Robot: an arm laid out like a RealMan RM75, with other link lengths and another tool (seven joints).
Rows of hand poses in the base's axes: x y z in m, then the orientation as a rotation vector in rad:
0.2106 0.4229 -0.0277 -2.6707 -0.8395 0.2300
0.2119 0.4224 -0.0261 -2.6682 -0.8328 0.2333
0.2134 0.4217 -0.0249 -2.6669 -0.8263 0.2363
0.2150 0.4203 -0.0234 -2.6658 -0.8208 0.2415
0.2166 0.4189 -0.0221 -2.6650 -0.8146 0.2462
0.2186 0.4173 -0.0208 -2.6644 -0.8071 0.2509
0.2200 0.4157 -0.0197 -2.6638 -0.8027 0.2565
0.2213 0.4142 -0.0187 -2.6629 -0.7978 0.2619
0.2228 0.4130 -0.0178 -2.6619 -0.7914 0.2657
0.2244 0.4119 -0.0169 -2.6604 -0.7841 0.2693
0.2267 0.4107 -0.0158 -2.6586 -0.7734 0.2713
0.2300 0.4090 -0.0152 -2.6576 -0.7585 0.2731
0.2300 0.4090 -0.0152 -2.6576 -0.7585 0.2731
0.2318 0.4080 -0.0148 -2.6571 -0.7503 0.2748
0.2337 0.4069 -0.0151 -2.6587 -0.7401 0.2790
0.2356 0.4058 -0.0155 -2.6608 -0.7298 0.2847
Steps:
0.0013 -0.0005 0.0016 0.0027 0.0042 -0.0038
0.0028 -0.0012 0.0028 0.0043 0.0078 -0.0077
0.0044 -0.0026 0.0043 0.0049 0.0125 -0.0107
0.0060 -0.0040 0.0056 0.0055 0.0169 -0.0142
0.0080 -0.0056 0.0069 0.0061 0.0216 -0.0187
0.0094 -0.0072 0.0080 0.0058 0.0262 -0.0209
0.0107 -0.0087 0.0090 0.0060 0.0309 -0.0235
0.0122 -0.0099 0.0099 0.0070 0.0348 -0.0272
0.0138 -0.0110 0.0108 0.0087 0.0390 -0.0316
0.0161 -0.0122 0.0119 0.0116 0.0429 -0.0384
0.0194 -0.0139 0.0125 0.0146 0.0473 -0.0483
0.0194 -0.0139 0.0125 0.0146 0.0473 -0.0483
0.0212 -0.0149 0.0129 0.0159 0.0501 -0.0537
0.0231 -0.0160 0.0126 0.0149 0.0542 -0.0604
0.0250 -0.0171 0.0122 0.0130 0.0591 -0.0670

